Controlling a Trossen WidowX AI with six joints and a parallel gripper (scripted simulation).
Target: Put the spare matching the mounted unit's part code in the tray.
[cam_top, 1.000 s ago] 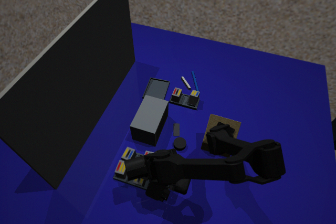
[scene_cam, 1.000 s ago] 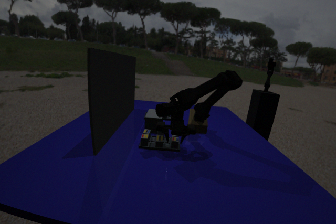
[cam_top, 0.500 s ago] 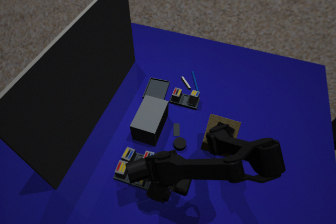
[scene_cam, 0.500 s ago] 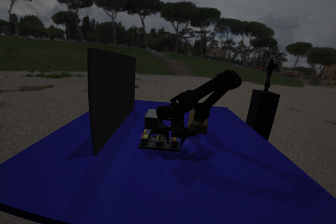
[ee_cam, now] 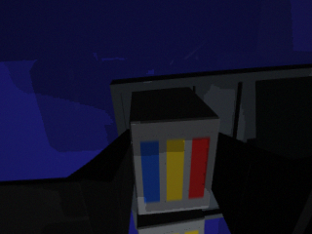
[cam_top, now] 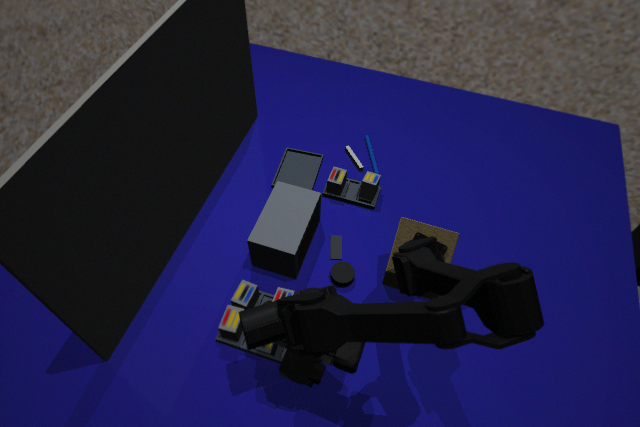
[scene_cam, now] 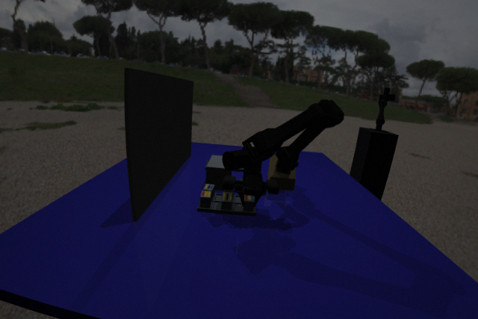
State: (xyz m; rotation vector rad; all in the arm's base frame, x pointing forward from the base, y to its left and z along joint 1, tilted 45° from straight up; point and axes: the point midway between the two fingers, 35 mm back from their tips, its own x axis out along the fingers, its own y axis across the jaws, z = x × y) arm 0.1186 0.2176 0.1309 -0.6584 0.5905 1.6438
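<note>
My gripper tip is 390 mm to the left of the dark tray, 230 mm short of it and 10 mm above it. Round my gripper tip: black panel (380 mm ahead, 210 mm above, 170 mm to the right); disc (180 mm to the right, 10 mm below, 10 mm ahead); grey box unit (190 mm to the right, 150 mm ahead, 30 mm above).
</note>
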